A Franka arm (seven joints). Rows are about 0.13 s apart.
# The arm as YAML. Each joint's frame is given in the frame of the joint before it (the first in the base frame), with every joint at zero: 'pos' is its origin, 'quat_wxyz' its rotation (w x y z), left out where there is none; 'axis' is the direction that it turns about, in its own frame. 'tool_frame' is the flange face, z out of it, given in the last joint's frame.
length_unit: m
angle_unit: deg
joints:
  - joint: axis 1
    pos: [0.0, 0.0, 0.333]
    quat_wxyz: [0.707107, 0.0, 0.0, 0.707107]
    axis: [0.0, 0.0, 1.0]
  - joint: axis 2
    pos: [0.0, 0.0, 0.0]
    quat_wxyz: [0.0, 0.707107, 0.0, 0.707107]
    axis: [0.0, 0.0, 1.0]
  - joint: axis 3
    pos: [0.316, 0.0, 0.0]
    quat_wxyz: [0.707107, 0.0, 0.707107, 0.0]
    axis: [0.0, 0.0, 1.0]
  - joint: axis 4
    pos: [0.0, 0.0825, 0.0]
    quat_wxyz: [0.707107, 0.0, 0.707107, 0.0]
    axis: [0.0, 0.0, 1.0]
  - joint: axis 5
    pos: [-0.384, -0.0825, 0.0]
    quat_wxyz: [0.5, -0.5, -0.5, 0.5]
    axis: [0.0, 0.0, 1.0]
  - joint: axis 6
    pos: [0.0, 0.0, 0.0]
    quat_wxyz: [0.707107, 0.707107, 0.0, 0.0]
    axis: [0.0, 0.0, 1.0]
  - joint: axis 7
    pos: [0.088, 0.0, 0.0]
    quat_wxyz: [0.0, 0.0, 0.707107, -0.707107]
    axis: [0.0, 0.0, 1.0]
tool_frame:
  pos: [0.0, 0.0, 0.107]
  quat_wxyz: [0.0, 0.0, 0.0, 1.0]
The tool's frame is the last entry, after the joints.
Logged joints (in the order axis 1, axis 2, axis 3, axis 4, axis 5, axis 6, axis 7), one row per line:
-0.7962 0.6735 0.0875 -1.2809 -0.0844 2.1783 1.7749
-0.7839 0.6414 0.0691 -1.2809 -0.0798 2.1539 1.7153
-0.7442 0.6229 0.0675 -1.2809 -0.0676 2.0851 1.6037
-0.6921 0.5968 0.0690 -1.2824 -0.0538 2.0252 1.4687
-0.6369 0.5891 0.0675 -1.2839 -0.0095 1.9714 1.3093
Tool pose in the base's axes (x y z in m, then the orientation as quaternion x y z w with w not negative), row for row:
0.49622 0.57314 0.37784 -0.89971 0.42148 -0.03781 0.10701
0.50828 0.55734 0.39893 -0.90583 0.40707 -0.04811 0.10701
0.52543 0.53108 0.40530 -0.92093 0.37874 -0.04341 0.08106
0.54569 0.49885 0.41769 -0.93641 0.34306 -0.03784 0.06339
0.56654 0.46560 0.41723 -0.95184 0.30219 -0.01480 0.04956
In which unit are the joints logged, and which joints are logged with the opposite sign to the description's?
The joints are logged in radians. Opposite sign: axis 1.
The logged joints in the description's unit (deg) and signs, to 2 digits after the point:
45.62 38.59 5.01 -73.39 -4.84 124.81 101.69
44.91 36.75 3.96 -73.39 -4.57 123.41 98.28
42.64 35.69 3.87 -73.39 -3.87 119.47 91.89
39.65 34.19 3.95 -73.48 -3.08 116.04 84.15
36.49 33.75 3.87 -73.56 -0.54 112.95 75.02

